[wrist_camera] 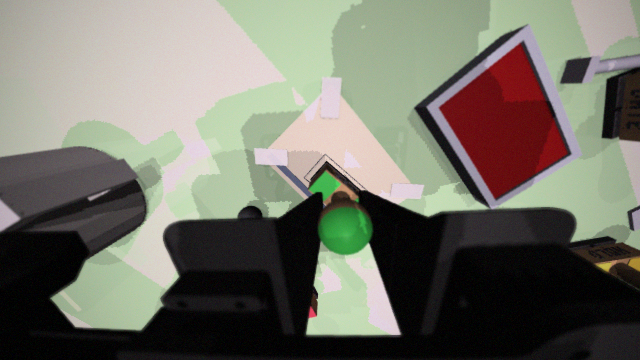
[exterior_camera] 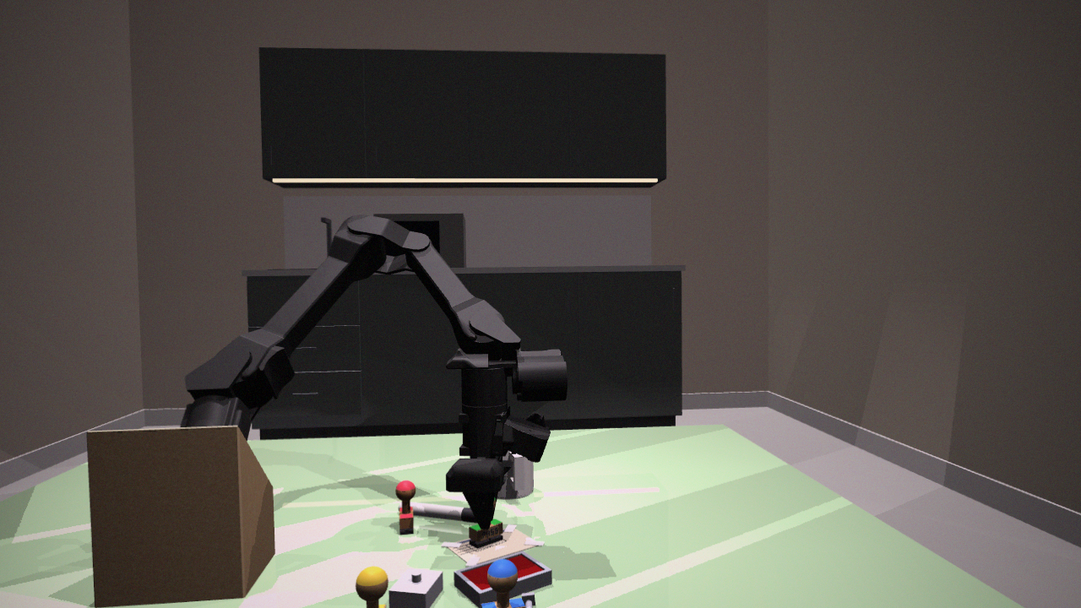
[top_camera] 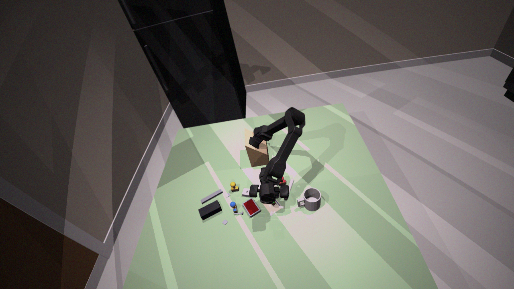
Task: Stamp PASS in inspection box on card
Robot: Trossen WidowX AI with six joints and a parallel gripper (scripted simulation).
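Right now the green-knobbed PASS stamp is right at my gripper tip. From my gripper tip the other things lie so: marker: 80 mm to the left, 60 mm behind, 20 mm below; then card: 30 mm below, 10 mm ahead; then red ink pad: 100 mm to the right, 30 mm ahead, 20 mm below.
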